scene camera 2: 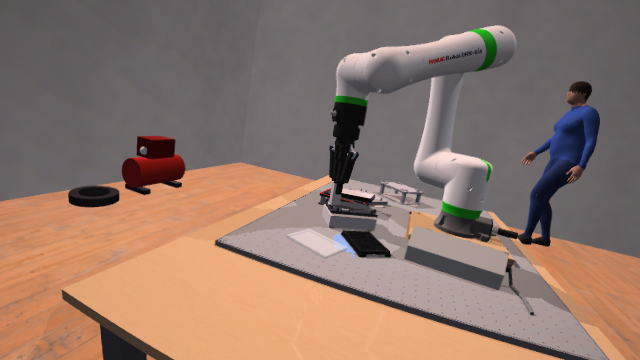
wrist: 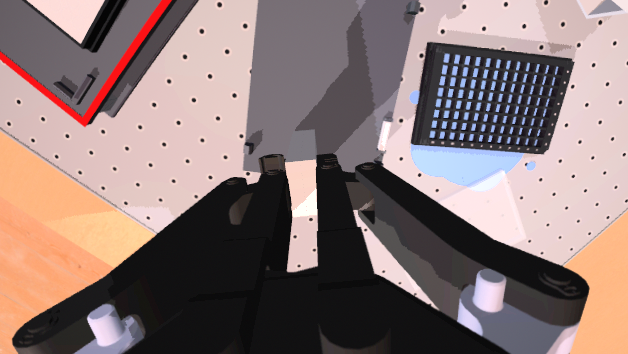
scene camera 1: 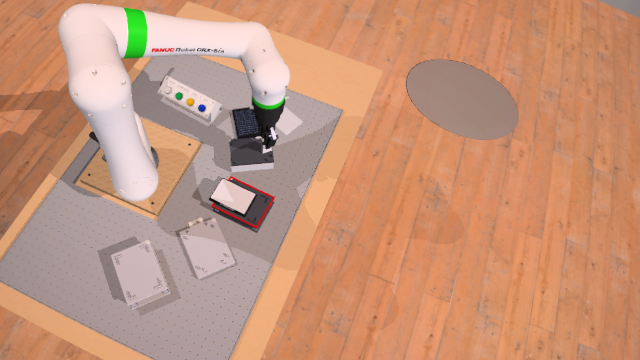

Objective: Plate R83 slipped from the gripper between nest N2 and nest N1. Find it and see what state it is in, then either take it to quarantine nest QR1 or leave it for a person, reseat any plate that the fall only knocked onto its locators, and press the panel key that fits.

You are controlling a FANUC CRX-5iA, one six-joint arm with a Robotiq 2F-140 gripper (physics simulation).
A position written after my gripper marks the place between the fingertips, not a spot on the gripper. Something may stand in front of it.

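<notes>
From scene camera 2 I see my gripper (scene camera 2: pixel 334 204) and a clear lid (scene camera 2: pixel 313 241). Scene camera 1 gives me a lidded well plate (scene camera 1: pixel 227 194). As for the wrist view, it's got that plate (wrist: pixel 88 31) too, along with the lid (wrist: pixel 488 204) and my gripper (wrist: pixel 306 151).
</notes>
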